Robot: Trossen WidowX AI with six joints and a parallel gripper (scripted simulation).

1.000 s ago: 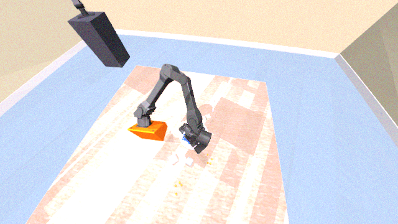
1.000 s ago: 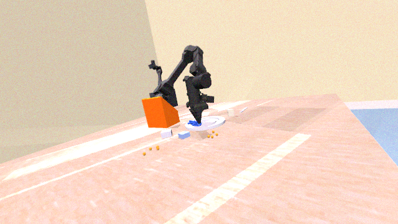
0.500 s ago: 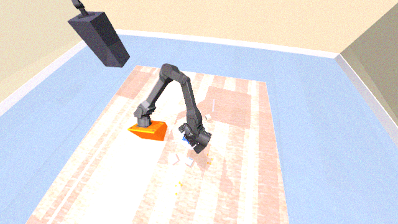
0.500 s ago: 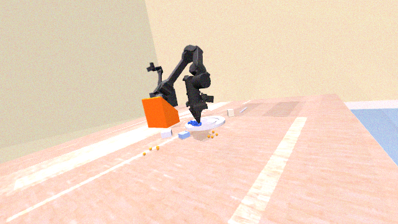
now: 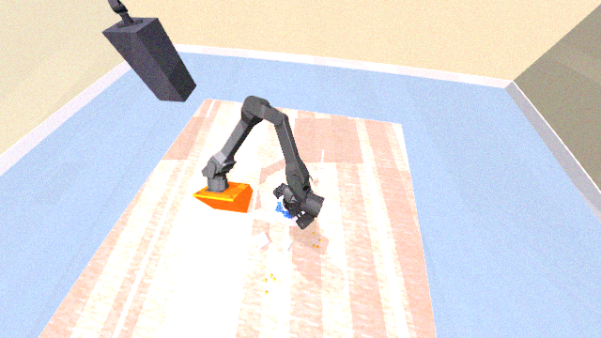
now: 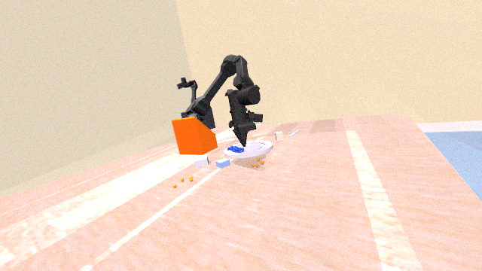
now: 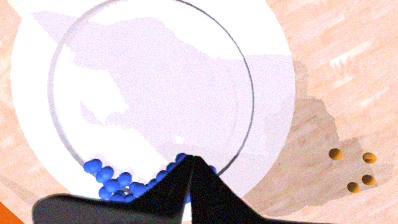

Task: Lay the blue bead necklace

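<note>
Now: gripper tip 10 mm past the round white bead board, 40 mm to the right of it and 20 mm above it. Also, from my gripper tip: white block 110 mm behind, 130 mm to the right, 10 mm below; then light blue cube 10 mm behind, 130 mm to the right, 20 mm below; then beige cube 80 mm ahead, 180 mm to the left, 10 mm below.
</note>
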